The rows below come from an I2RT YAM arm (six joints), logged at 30 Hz.
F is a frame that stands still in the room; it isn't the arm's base.
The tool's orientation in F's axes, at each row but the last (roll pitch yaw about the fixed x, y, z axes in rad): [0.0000, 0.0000, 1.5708]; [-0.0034, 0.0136, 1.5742]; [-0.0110, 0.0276, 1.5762]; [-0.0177, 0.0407, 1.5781]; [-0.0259, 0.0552, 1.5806]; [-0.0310, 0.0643, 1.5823]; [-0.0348, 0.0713, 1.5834]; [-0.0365, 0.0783, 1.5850]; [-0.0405, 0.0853, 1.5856]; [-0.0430, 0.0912, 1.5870]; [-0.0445, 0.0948, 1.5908]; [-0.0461, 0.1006, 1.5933]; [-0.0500, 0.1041, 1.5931]
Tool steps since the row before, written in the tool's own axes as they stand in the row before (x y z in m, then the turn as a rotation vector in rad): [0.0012, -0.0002, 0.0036, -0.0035, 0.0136, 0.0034]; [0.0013, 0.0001, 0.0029, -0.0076, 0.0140, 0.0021]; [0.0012, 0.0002, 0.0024, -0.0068, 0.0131, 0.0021]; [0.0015, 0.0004, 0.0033, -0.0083, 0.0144, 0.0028]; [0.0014, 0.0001, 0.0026, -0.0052, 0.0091, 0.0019]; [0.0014, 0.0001, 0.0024, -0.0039, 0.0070, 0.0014]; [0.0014, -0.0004, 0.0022, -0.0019, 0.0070, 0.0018]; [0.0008, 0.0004, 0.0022, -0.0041, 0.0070, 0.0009]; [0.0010, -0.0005, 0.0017, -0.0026, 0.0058, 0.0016]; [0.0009, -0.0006, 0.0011, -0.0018, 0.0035, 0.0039]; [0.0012, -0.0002, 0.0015, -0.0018, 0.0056, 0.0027]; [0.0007, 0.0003, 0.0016, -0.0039, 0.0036, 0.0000]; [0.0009, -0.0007, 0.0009, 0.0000, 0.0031, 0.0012]
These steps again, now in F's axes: [0.0002, 0.0012, 0.0036, -0.0136, -0.0035, 0.0034]; [-0.0001, 0.0013, 0.0029, -0.0140, -0.0076, 0.0022]; [-0.0002, 0.0013, 0.0024, -0.0131, -0.0068, 0.0021]; [-0.0005, 0.0016, 0.0032, -0.0144, -0.0083, 0.0029]; [-0.0002, 0.0015, 0.0025, -0.0091, -0.0052, 0.0019]; [-0.0002, 0.0015, 0.0023, -0.0070, -0.0039, 0.0014]; [0.0003, 0.0016, 0.0021, -0.0070, -0.0019, 0.0017]; [-0.0005, 0.0010, 0.0021, -0.0070, -0.0041, 0.0010]; [0.0004, 0.0011, 0.0016, -0.0058, -0.0026, 0.0016]; [0.0005, 0.0010, 0.0010, -0.0036, -0.0015, 0.0039]; [0.0001, 0.0013, 0.0014, -0.0057, -0.0017, 0.0026]; [-0.0004, 0.0008, 0.0015, -0.0035, -0.0040, 0.0002]; [0.0006, 0.0010, 0.0008, -0.0032, 0.0000, 0.0010]
